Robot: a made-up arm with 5 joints. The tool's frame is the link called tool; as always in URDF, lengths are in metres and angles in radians. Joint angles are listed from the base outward. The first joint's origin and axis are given. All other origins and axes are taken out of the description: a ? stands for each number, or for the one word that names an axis. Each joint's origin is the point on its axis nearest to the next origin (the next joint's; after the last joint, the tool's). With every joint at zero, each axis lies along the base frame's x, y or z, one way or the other. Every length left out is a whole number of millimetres.
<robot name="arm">
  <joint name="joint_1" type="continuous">
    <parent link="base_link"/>
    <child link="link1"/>
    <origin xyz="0.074 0 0.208" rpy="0 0 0"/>
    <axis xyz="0 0 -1"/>
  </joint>
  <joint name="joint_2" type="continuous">
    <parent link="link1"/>
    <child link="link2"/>
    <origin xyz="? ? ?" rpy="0 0 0"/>
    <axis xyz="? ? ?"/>
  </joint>
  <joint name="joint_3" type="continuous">
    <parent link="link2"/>
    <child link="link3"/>
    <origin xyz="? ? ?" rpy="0 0 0"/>
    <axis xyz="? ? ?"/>
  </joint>
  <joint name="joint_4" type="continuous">
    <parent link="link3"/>
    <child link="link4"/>
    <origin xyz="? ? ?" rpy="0 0 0"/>
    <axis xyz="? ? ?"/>
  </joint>
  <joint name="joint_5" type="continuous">
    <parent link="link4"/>
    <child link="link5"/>
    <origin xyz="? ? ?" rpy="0 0 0"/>
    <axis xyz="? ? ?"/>
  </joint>
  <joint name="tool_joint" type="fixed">
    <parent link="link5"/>
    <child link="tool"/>
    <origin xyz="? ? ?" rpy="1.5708 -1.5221 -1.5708"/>
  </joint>
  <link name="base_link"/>
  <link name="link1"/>
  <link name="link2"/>
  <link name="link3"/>
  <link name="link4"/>
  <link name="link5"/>
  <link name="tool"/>
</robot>
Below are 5 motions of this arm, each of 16 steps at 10 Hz.
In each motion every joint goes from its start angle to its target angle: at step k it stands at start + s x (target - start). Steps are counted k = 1, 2, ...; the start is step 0. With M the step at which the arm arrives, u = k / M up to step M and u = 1 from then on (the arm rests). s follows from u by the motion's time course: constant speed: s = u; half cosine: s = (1 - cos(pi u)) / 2; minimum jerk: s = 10 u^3 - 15 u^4 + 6 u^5.
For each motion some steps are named. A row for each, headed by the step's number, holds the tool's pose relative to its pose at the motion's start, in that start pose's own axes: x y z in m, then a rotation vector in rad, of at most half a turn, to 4 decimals.
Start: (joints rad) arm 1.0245 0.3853 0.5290 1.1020 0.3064
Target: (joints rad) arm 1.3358 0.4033 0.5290 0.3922 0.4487
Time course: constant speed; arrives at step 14
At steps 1, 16:
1: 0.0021 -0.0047 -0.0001 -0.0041 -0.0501 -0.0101
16: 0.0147 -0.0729 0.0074 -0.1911 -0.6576 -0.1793

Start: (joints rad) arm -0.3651 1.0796 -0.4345 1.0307 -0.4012
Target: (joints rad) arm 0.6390 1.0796 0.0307 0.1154 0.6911
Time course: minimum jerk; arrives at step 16
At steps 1, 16:
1: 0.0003 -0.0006 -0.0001 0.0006 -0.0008 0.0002
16: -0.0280 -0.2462 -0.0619 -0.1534 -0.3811 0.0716

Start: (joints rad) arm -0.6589 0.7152 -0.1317 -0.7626 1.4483
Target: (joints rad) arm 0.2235 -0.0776 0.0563 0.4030 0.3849
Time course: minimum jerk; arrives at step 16
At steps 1, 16:
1: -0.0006 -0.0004 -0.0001 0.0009 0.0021 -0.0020
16: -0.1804 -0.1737 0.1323 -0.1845 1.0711 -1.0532

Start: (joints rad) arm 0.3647 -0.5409 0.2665 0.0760 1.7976
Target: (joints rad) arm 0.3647 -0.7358 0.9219 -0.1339 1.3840
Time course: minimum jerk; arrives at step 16
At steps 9, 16:
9: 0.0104 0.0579 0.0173 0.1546 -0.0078 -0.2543
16: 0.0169 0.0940 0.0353 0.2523 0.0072 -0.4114

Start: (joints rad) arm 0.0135 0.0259 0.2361 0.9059 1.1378
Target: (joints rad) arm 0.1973 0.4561 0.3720 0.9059 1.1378
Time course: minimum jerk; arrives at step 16
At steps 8, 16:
8: -0.0333 0.0174 -0.0503 0.2396 0.1522 -0.0891
16: -0.0686 0.0482 -0.0885 0.4899 0.2813 -0.1849

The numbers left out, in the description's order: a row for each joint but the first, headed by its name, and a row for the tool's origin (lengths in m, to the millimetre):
joint_2: xyz 0.021 0.006 0, axis 0 1 0
joint_3: xyz 0.031 0 0.124, axis 0 1 0
joint_4: xyz 0.166 0 0.006, axis 0 1 0
joint_5: xyz 0.062 0 0, axis -1 0 0
tool: xyz 0 0 0

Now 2 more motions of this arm.
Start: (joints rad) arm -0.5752 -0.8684 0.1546 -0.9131 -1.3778
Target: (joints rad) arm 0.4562 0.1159 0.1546 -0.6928 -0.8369
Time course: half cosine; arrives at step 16
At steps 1, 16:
1: 0.0003 -0.0029 0.0006 -0.0114 0.0022 0.0151
16: 0.2332 -0.1116 0.1771 -1.2966 -0.0838 1.3979

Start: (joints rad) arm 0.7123 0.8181 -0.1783 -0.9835 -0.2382
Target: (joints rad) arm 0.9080 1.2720 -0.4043 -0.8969 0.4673
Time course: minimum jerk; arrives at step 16
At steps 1, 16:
1: -0.0002 -0.0002 0.0000 -0.0006 0.0006 0.0017
16: -0.0717 -0.0867 0.0443 -0.1760 0.3330 0.7338

